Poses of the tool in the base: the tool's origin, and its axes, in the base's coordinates. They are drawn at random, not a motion.
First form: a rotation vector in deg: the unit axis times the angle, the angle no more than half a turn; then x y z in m.
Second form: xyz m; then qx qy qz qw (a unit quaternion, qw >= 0). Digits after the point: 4 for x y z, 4 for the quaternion.
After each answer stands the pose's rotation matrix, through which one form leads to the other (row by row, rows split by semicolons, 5 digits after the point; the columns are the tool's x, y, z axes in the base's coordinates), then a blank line. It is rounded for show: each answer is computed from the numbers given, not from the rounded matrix.
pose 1, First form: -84.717 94.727 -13.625 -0.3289 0.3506 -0.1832
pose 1, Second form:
-0.3289 0.3506 -0.1832 -0.5953 0.6656 -0.0957 0.4398
0.09562 -0.70820 0.69950; -0.87664 0.27298 0.39621; -0.47155 -0.65110 -0.59474

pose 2, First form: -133.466 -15.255 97.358 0.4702 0.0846 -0.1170
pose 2, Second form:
0.4702 0.0846 -0.1170 -0.7984 -0.0913 0.5824 0.1227
0.30497 0.00280 -0.95236; 0.28863 -0.95324 0.08962; -0.90757 -0.30221 -0.29152

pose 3, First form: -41.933 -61.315 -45.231 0.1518 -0.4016 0.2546
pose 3, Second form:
0.1518 -0.4016 0.2546 -0.3318 -0.4852 -0.3579 0.7256
0.27305 0.84131 -0.46653; -0.19739 0.52363 0.82876; 0.94153 -0.13420 0.30904

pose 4, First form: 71.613 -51.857 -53.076 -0.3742 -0.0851 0.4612
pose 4, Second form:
-0.3742 -0.0851 0.4612 0.5439 -0.3939 -0.4031 0.6217
0.36467 0.07274 -0.92829; -0.92973 0.08322 -0.35872; 0.05116 0.99387 0.09798

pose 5, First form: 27.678 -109.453 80.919 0.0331 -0.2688 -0.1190
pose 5, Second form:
0.0331 -0.2688 -0.1190 0.1866 -0.7378 0.5455 0.3510
-0.68397 -0.65828 -0.31441; 0.10760 0.33525 -0.93597; 0.72154 -0.67400 -0.15847

